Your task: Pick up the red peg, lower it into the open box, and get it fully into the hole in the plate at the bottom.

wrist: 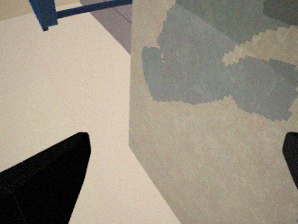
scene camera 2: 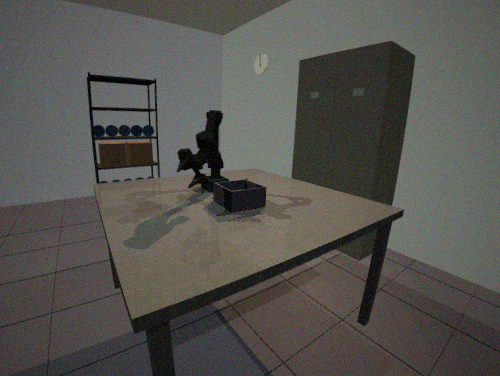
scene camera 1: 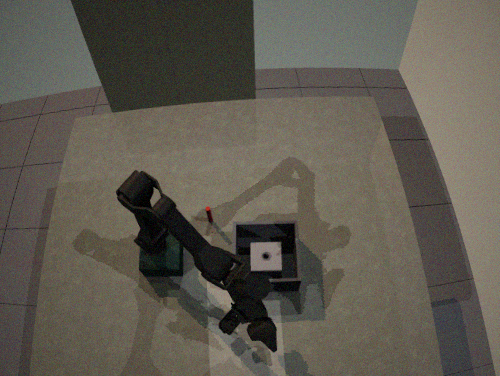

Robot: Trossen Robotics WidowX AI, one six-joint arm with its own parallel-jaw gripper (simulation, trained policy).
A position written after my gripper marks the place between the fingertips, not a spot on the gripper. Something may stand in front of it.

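Observation:
My gripper (scene camera 1: 271, 344), (wrist: 189, 142). Dark box (scene camera 1: 286, 232), (scene camera 2: 249, 195); out of frame in the wrist view. Pale plate (scene camera 1: 265, 256); out of frame in the wrist view.

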